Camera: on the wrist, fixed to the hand. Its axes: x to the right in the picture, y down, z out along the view.
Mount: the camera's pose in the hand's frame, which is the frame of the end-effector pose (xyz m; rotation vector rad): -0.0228 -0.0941 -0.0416 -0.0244 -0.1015 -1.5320
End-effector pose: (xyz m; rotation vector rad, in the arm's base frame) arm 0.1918 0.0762 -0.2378 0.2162 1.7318 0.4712
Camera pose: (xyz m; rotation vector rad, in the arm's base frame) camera 0.1669 -0.0253 -0.2511 -1.0369 1.3231 -0.6369
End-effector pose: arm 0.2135 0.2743 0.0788 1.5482 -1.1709 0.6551
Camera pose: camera 0.2975 0.3196 0.0341 1.9183 0.1640 -0.4704
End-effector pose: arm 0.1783 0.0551 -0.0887 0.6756 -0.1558 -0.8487
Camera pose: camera 0.1189 0.0482 -0.1755 0.6639 0.3510 -2.3415
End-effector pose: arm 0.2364 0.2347 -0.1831 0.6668 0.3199 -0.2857
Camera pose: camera 0.1737 0.1944 -0.2576 0.2553 0.6932 -1.7604
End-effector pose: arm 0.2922 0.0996 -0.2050 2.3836 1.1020 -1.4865
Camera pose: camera 0.2570 0.1752 -0.1406 -0.7850 -2.1851 1.1553
